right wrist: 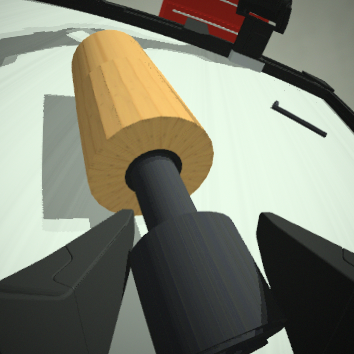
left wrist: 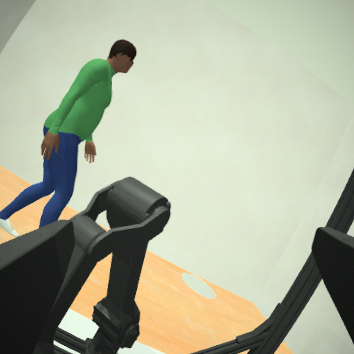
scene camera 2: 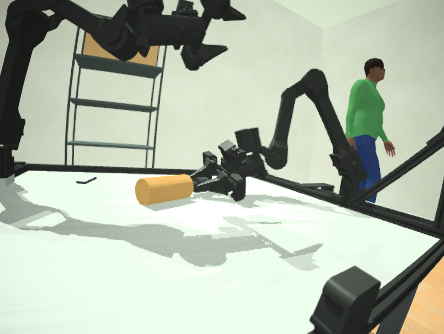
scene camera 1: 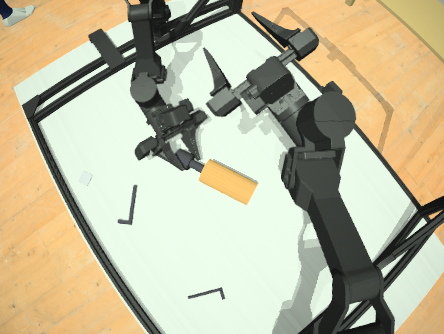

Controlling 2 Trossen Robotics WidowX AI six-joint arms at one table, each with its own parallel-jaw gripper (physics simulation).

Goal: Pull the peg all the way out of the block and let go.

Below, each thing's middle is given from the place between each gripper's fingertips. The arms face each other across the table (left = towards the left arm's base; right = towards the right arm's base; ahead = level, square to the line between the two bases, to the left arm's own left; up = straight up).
I see my left gripper 360 mm above the dark peg [right wrist: 195, 278], 70 mm short of it and 60 mm to the right of it. Also, from my left hand: wooden block [scene camera 2: 151, 190]: 360 mm below, 120 mm to the left, 10 mm ahead.
The dark peg lies 10 mm behind my right hand, 10 mm to the left of it and 10 mm below it. The rest, counted from my right hand: wooden block: 70 mm behind, 70 mm to the left.
